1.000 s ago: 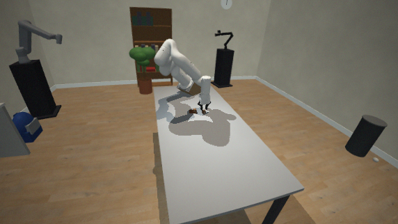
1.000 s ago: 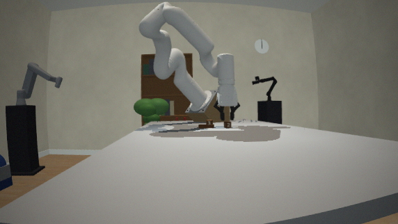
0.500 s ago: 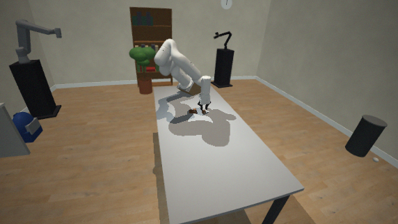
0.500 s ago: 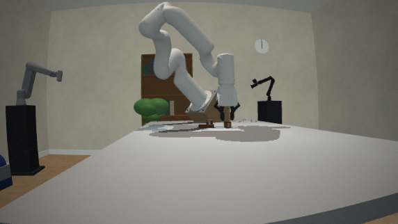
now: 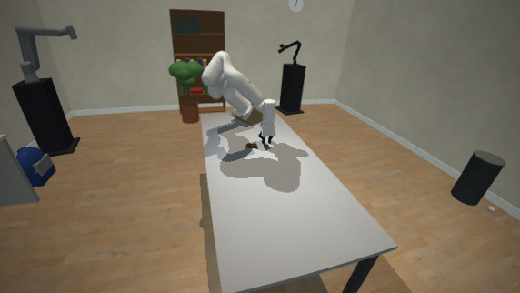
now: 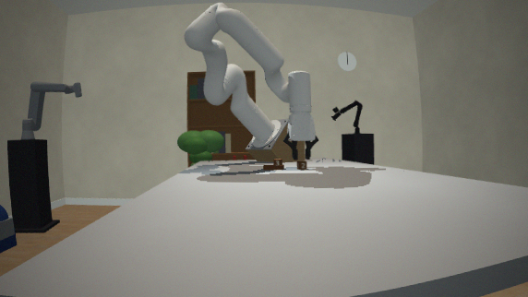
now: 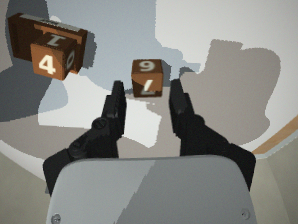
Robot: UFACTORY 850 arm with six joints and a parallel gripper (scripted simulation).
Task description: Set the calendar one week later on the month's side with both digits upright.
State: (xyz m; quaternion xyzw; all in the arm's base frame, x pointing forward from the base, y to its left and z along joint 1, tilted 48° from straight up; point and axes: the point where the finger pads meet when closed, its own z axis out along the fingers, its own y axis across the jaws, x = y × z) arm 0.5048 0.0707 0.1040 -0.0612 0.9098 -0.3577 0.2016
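Right now the brown cube is 40 mm below my hand. Also, from my hand: tray (100 mm to the right, 50 mm below, 50 mm behind).
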